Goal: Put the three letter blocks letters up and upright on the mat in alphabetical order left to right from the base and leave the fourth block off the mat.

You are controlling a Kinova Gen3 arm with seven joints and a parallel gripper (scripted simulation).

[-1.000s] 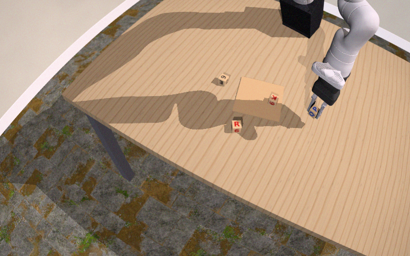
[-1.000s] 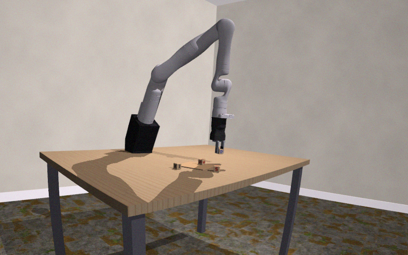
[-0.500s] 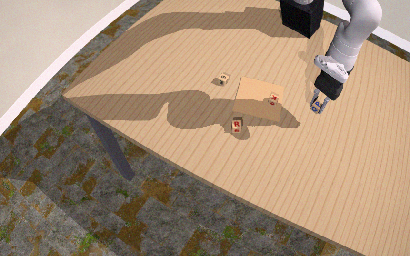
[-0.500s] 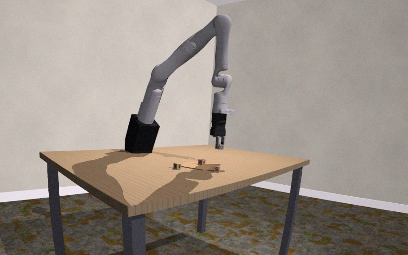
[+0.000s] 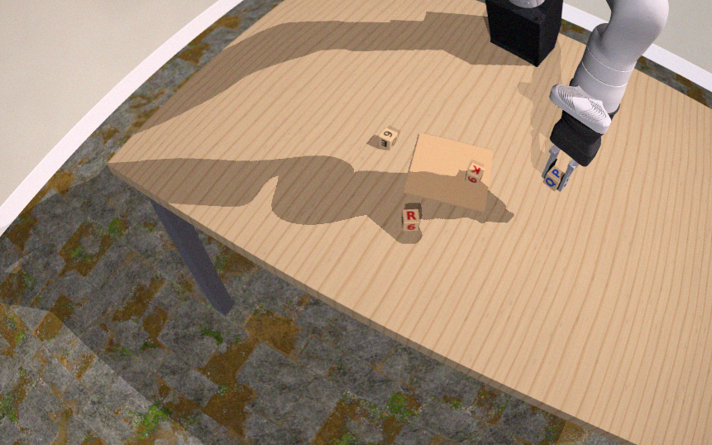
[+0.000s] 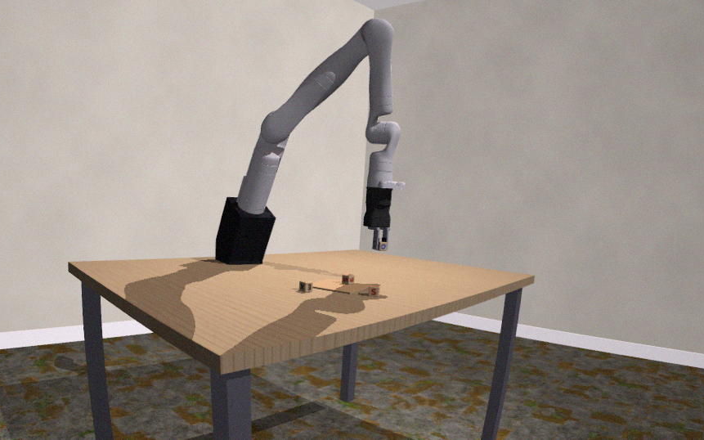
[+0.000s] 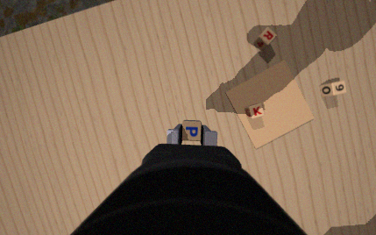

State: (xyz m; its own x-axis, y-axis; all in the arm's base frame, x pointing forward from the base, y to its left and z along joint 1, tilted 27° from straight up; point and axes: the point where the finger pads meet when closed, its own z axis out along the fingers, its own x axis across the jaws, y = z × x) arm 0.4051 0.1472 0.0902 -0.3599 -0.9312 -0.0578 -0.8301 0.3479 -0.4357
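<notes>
Now: the tan mat 2 cm behind my hand, 17 cm to the right of it and 11 cm below it. Also, from my hand: block (3 cm behind, 30 cm to the right, 10 cm below).
</notes>
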